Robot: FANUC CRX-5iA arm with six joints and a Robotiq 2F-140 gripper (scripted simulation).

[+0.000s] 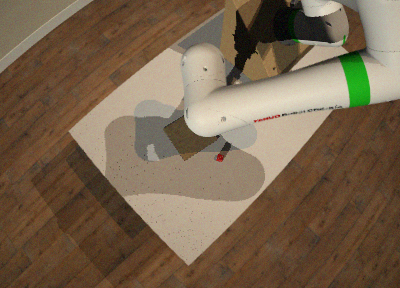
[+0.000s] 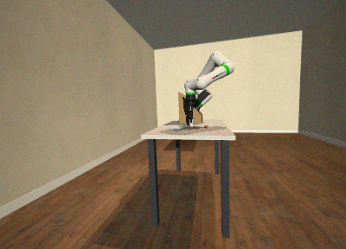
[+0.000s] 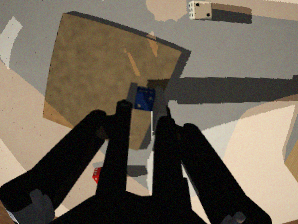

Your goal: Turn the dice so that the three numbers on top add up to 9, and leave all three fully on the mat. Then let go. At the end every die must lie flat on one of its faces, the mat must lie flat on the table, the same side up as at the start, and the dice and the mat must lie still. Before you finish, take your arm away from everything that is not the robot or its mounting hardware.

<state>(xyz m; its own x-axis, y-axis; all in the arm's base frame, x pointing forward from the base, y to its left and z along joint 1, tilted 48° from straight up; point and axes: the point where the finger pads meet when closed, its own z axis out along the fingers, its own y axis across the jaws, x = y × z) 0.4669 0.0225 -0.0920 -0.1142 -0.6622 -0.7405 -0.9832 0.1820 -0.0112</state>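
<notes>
The blue die lies 20 mm below my hand. Round my hand: white die: 100 mm to the right, 50 mm behind, 30 mm below; mat: 50 mm ahead, 40 mm below, 10 mm to the right; red die: 130 mm to the left, 60 mm ahead, 30 mm below.
</notes>
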